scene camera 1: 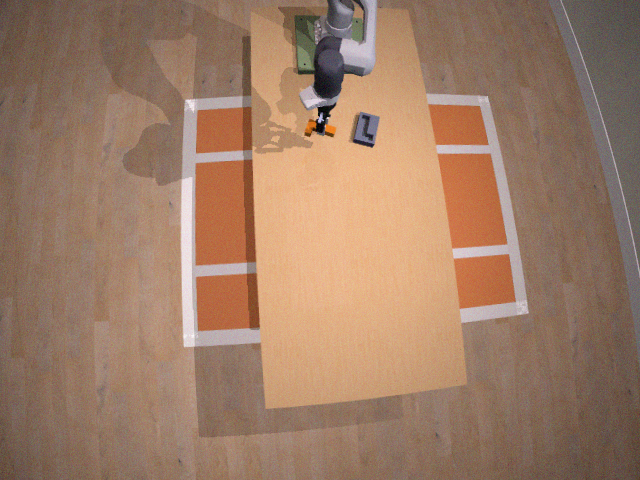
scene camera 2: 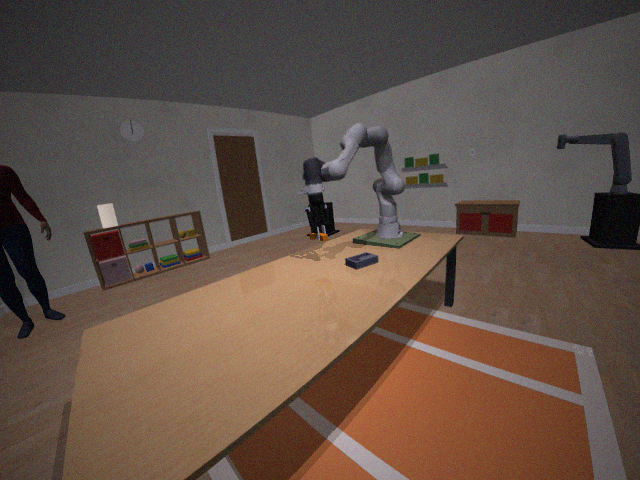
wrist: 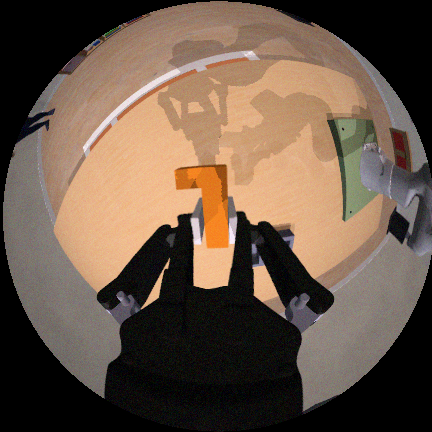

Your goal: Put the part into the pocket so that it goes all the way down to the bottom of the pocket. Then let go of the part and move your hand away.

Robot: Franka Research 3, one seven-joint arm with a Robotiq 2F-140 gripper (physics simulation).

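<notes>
The orange L-shaped part [scene camera 1: 329, 131] [scene camera 2: 323, 237] [wrist: 215, 200] is between the finger pads of my gripper [scene camera 1: 321, 128] [scene camera 2: 318, 235] [wrist: 215, 206], which is shut on its long leg. The part is held above the table, with its shadow apart from it. In the wrist view its short leg points left at the far end. The grey-blue block [scene camera 1: 375, 125] [scene camera 2: 361, 261] [wrist: 288, 234] with the L-shaped pocket lies on the table, to the right of the gripper in the scene camera 1 view. In the wrist view a finger linkage hides part of the block.
The wooden table [scene camera 1: 356, 232] [scene camera 2: 217, 351] [wrist: 125, 200] carries the green base plate [scene camera 1: 305, 51] [scene camera 2: 364, 239] [wrist: 352, 175] under the arm's base. A person [scene camera 2: 15, 232] stands beyond the table at the left in the scene camera 2 view.
</notes>
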